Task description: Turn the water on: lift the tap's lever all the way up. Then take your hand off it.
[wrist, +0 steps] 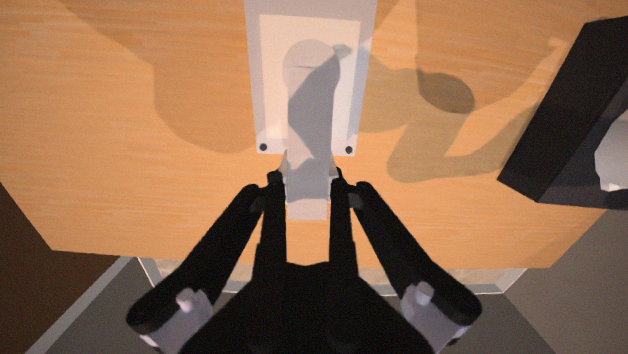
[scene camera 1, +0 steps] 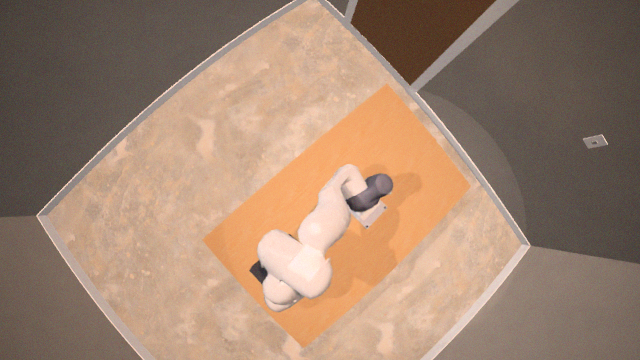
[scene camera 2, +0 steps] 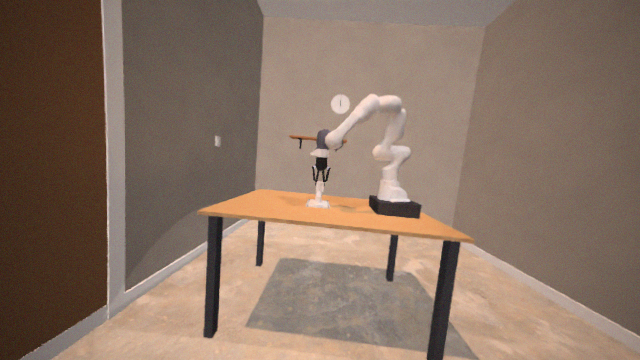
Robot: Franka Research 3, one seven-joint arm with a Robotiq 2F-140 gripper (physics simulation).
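The tap's pale lever rises from its light base plate on the table. In the wrist view it runs from its round joint toward the gripper; in scene camera 2 it stands steeply above the plate. Its exact angle is hard to tell. My gripper points down and is shut on the lever near its free end, one finger on each side. The lever's end shows between the fingers in the wrist view. In scene camera 1 the arm hides the lever and the fingers.
The wooden table bears the tap and the robot's black base block, which stands right of the tap in the wrist view. A shelf and a clock are on the wall behind.
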